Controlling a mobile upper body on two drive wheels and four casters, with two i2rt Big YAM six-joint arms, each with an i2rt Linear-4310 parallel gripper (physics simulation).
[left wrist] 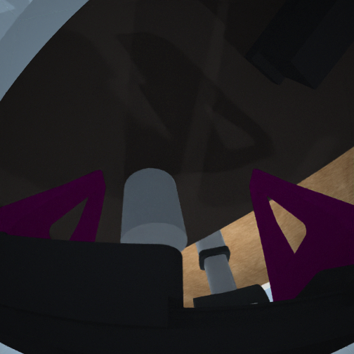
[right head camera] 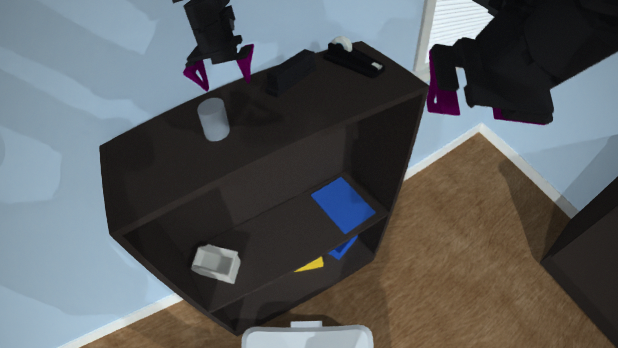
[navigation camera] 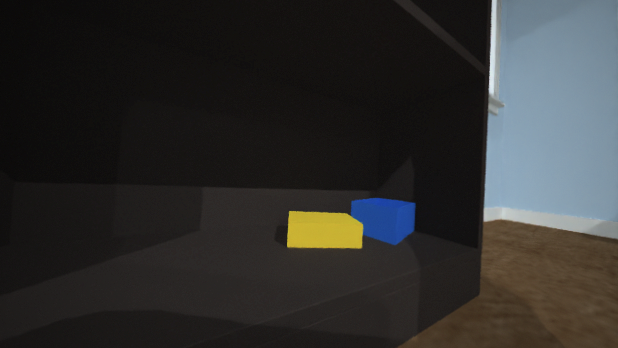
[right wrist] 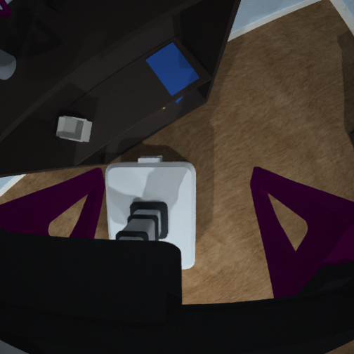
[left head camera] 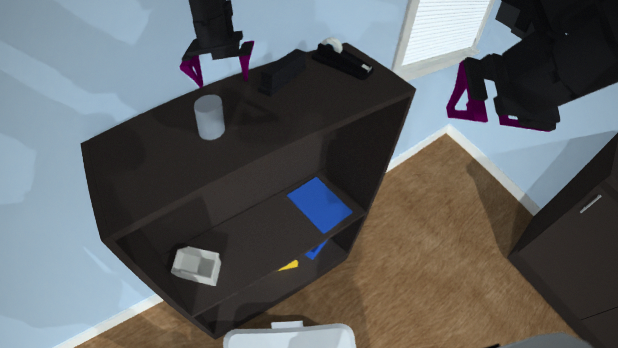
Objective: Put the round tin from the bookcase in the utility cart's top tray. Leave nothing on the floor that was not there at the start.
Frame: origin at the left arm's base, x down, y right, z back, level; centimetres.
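Seen in the pictures: left gripper, fingertip midpoint: (right head camera: pixel 227 86) (left head camera: pixel 223 83); right gripper, fingertip midpoint: (right head camera: pixel 463 110) (left head camera: pixel 475 116).
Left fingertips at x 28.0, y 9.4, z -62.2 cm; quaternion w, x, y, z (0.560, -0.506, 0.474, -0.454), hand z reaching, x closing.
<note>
Pixels of each thing's top centre, then the offset from my left fingertips to it. "*": a spot on its surface instead.
- round tin, top centre: (left head camera: pixel 207 103) (right head camera: pixel 210 106) dz +6.5, dx +0.0, dy -2.4 cm
- dark bookcase, surface spot: (left head camera: pixel 300 107) (right head camera: pixel 305 107) * dz +0.4, dx +7.0, dy +16.0 cm
- black block-like object, top centre: (left head camera: pixel 284 61) (right head camera: pixel 291 62) dz -10.7, dx +1.6, dy +12.9 cm
- tape dispenser, top centre: (right head camera: pixel 354 41) (left head camera: pixel 345 43) dz -18.5, dx +0.0, dy +28.9 cm
- grey open box, surface spot: (left head camera: pixel 196 266) * dz +12.2, dx +63.4, dy -17.6 cm
- blue flat item, top centre: (right head camera: pixel 343 203) (left head camera: pixel 319 203) dz -12.9, dx +63.8, dy +28.3 cm
- yellow box, top centre: (navigation camera: pixel 322 217) (right head camera: pixel 306 257) dz -6.5, dx +98.5, dy +13.3 cm
- blue box, top centre: (navigation camera: pixel 385 201) (right head camera: pixel 340 235) dz -16.0, dx +95.5, dy +29.7 cm
The round tin (left head camera: pixel 210 118) (right head camera: pixel 214 120) (left wrist: pixel 151 205) (right wrist: pixel 5 66) is a plain grey cylinder standing upright on top of the dark bookcase (left head camera: pixel 300 107) (right head camera: pixel 310 107) (left wrist: pixel 60 125). My left gripper (left head camera: pixel 223 83) (right head camera: pixel 228 86) (left wrist: pixel 177 177) is open and empty, by the bookcase's far edge, beyond the tin in the head views. In the left wrist view the tin shows between the fingers, nearer the left one in the picture, touching neither. My right gripper (left head camera: pixel 494 121) (right head camera: pixel 477 115) (right wrist: pixel 177 175) is open and empty, right of the bookcase. The utility cart cannot be made out.
A black block-like object (left head camera: pixel 283 72) (right head camera: pixel 291 72) and a tape dispenser (left head camera: pixel 342 60) (right head camera: pixel 355 59) stand right of the tin. Lower shelves hold a grey open box (left head camera: pixel 196 266), a blue flat item (left head camera: pixel 320 204), a yellow box (navigation camera: pixel 324 231) and a blue box (navigation camera: pixel 384 220). A dark cabinet (left head camera: pixel 575 250) stands at right.
</note>
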